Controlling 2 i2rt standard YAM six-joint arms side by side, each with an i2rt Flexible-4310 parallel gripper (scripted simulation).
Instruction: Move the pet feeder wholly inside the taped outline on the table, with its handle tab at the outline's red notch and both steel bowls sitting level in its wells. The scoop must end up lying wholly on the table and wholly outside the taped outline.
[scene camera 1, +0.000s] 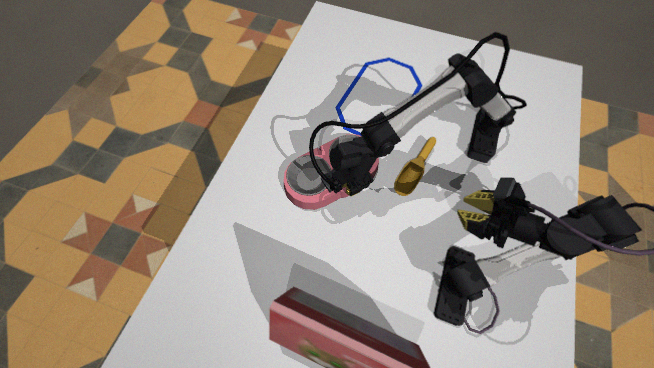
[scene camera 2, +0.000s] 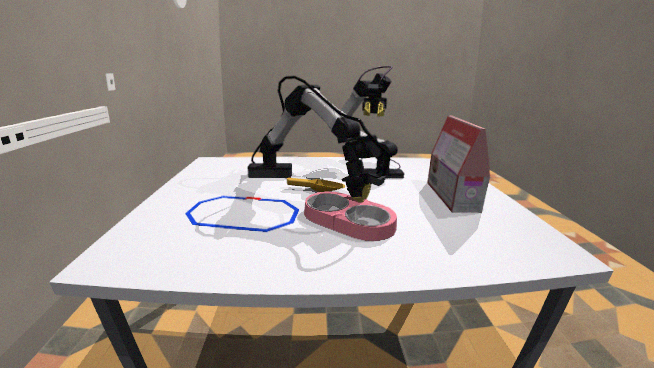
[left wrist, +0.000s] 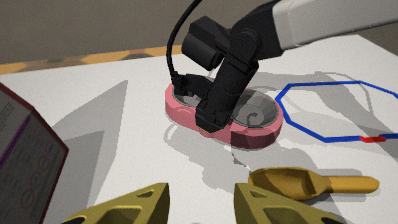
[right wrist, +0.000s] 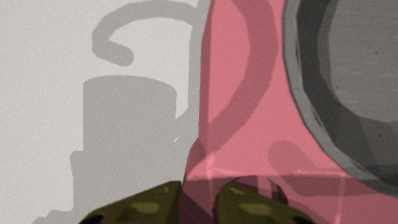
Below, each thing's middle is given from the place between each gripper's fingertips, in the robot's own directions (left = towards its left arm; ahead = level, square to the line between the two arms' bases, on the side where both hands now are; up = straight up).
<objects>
Right now my right hand (scene camera 2: 362, 201) is 6 cm short of the pink pet feeder (scene camera 2: 336, 220), 5 cm to the left of it and 3 cm above it. Also, from my right hand: yellow scoop (scene camera 1: 412, 172): 18 cm behind, 14 cm to the right, 2 cm below; food bag (scene camera 2: 459, 173): 12 cm behind, 40 cm to the left, 10 cm above.
I see my left gripper (scene camera 1: 460, 205) 90 mm short of the yellow scoop, 210 mm to the left of it and 280 mm above it. Round my left hand: food bag (140 mm ahead, 320 mm to the left, 160 mm below); then pink pet feeder (330 mm ahead, 120 mm to the right, 290 mm below).
</objects>
